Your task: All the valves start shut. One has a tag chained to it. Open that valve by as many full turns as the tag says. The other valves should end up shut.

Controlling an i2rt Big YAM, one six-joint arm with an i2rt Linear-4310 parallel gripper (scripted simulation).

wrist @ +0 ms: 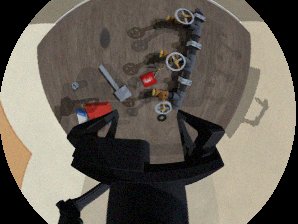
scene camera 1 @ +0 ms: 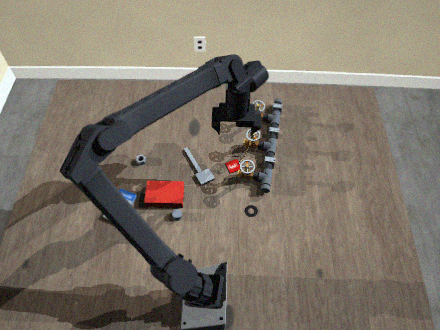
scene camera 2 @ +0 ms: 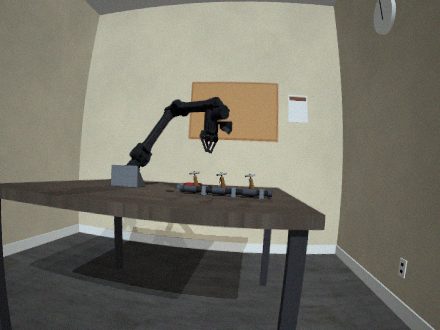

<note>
In view: my gripper [scene camera 1: 235,133] and a red box [scene camera 1: 158,193].
My gripper also shows in the wrist view [wrist: 147,113].
</note>
